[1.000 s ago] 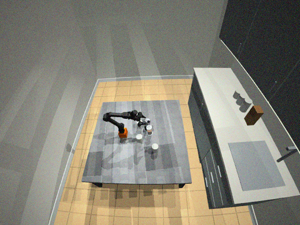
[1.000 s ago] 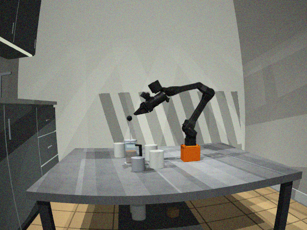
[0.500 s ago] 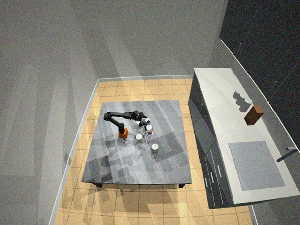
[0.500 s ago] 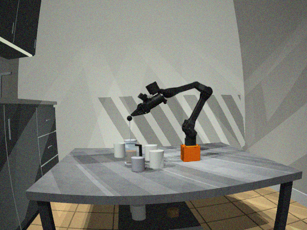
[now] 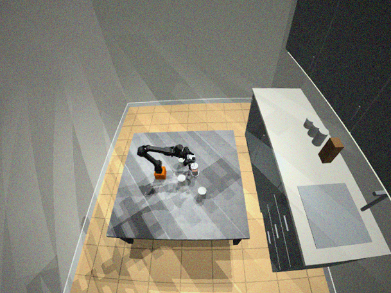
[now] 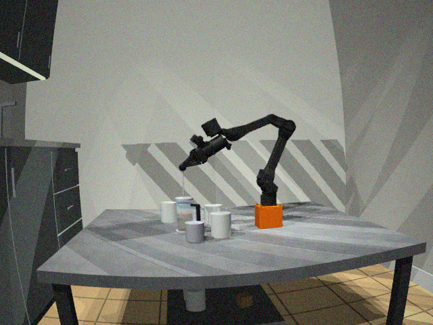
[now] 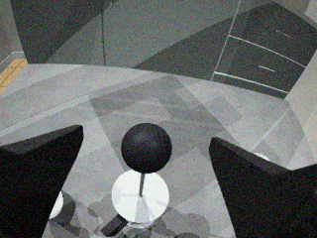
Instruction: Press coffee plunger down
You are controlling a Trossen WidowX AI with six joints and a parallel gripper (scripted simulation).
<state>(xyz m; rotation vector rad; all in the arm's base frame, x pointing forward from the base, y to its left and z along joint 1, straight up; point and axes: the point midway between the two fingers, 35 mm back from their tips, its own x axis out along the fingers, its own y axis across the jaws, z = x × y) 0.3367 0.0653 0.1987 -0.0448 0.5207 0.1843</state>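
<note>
Now: the glass coffee press 14 cm below my gripper tip, 2 cm behind it and 1 cm to the left of it.
</note>
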